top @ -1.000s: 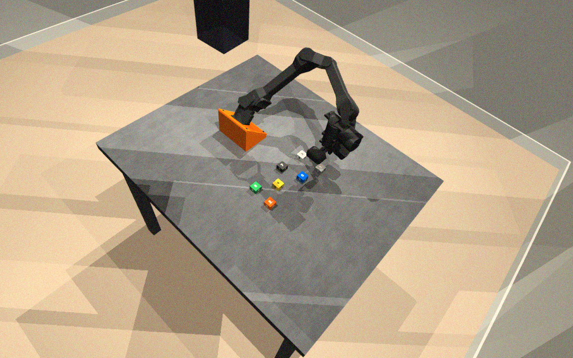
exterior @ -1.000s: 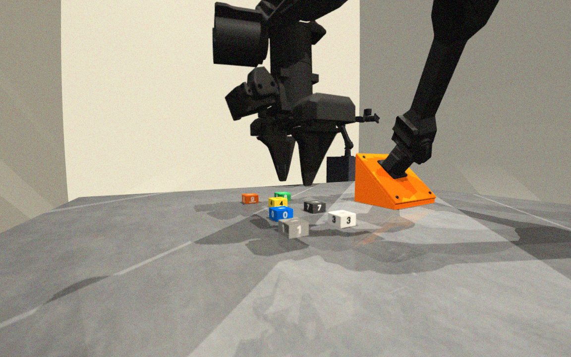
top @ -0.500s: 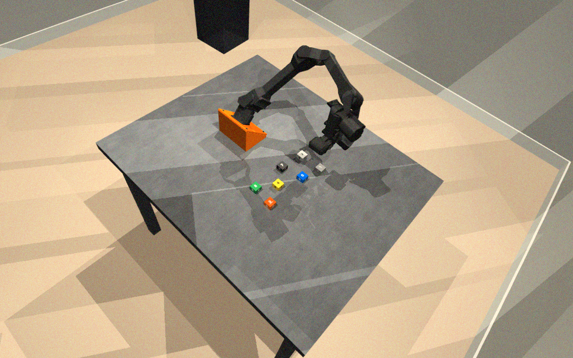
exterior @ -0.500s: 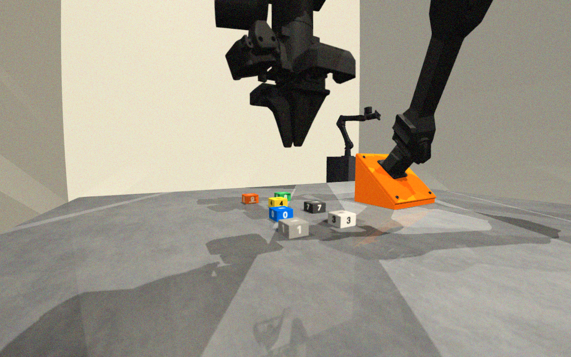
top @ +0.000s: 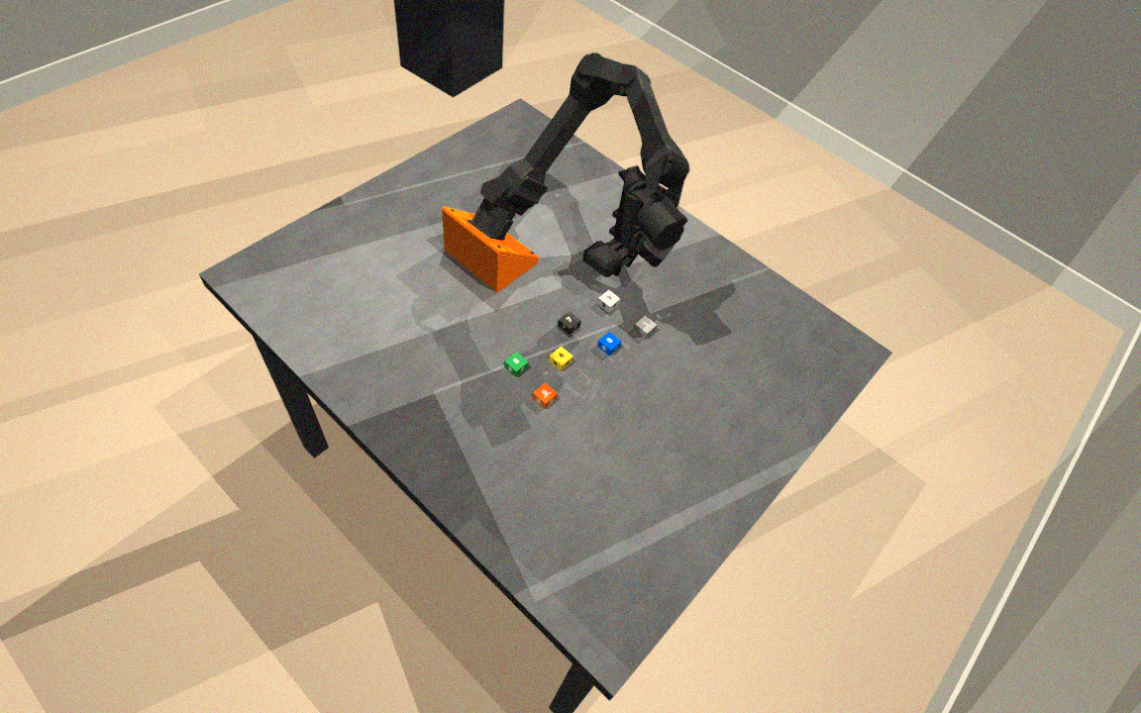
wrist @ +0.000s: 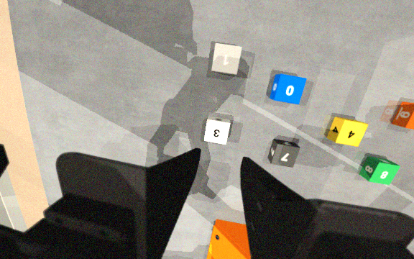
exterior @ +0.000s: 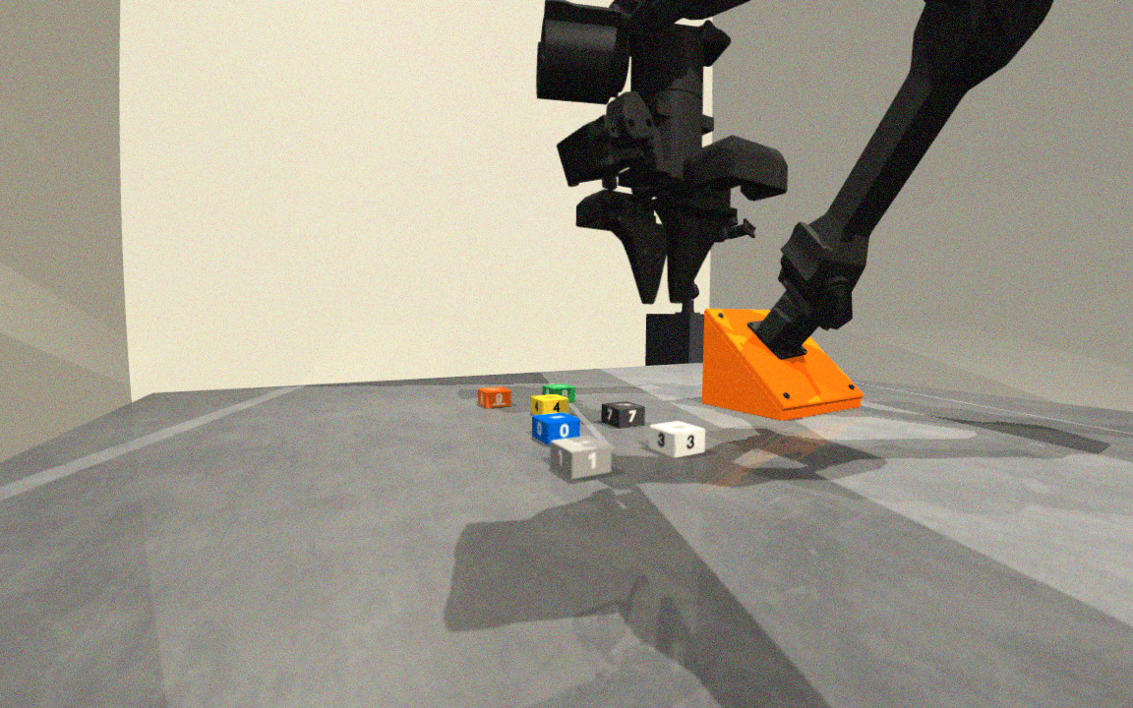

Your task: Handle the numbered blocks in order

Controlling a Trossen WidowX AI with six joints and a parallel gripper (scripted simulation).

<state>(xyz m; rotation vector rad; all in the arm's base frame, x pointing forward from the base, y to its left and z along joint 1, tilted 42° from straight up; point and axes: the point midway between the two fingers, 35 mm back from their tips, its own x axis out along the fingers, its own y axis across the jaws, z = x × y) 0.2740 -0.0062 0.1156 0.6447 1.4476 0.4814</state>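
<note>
Right now the white 3 block is 11 cm below my gripper tip, 1 cm to the left of it and 1 cm behind it. Round my gripper tip: black 7 block (11 cm below, 9 cm to the right, 4 cm behind); blue 0 block (11 cm below, 8 cm to the right, 5 cm ahead); grey 1 block (11 cm below, 8 cm ahead).
</note>
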